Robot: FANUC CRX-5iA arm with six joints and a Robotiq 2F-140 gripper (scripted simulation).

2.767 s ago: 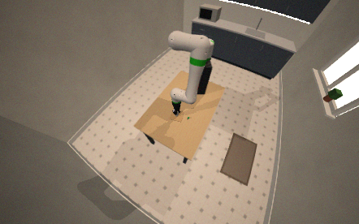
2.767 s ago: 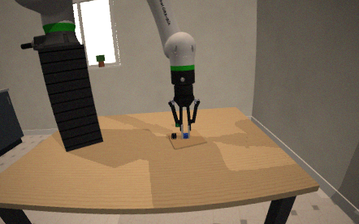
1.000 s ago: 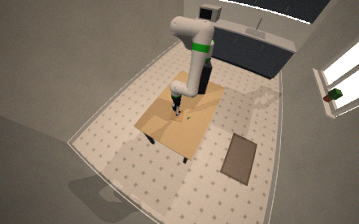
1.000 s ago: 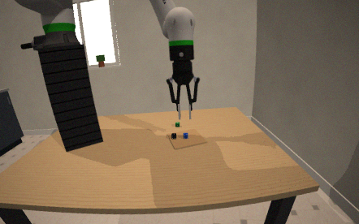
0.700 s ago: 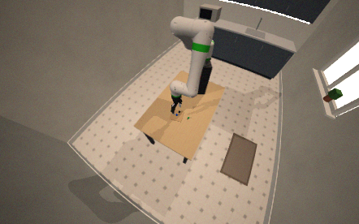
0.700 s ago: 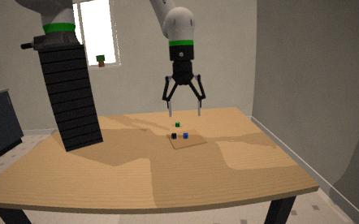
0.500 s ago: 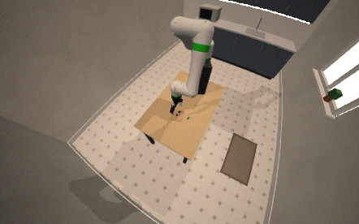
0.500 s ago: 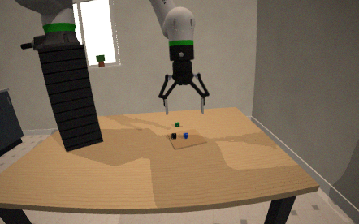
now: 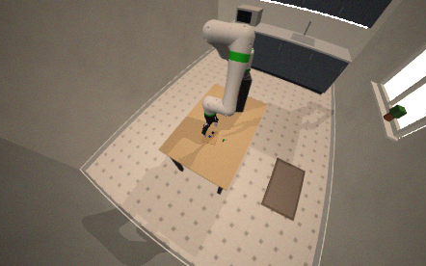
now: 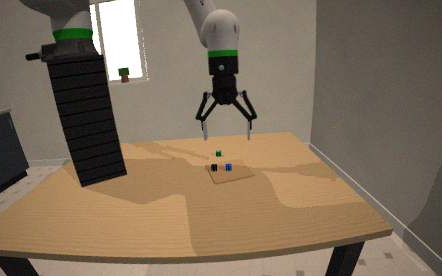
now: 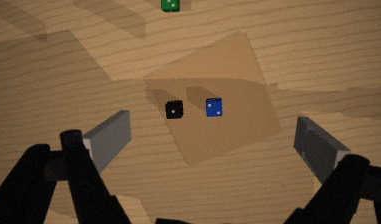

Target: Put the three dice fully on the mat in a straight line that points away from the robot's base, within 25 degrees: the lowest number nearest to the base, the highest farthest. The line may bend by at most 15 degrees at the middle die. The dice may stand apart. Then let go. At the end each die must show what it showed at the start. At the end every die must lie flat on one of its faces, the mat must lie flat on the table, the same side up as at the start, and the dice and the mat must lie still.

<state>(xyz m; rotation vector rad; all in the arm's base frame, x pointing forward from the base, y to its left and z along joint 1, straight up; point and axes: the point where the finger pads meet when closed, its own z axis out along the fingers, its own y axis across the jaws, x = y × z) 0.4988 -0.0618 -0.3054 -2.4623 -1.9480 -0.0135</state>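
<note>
Right now the green die is 3 cm behind my hand, 13 cm to the left of it and 12 cm below it. Also, from my hand: blue die 1 cm to the right, 11 cm below; black die 5 cm behind, 11 cm below; tan mat 1 cm to the right, 13 cm below.
</note>
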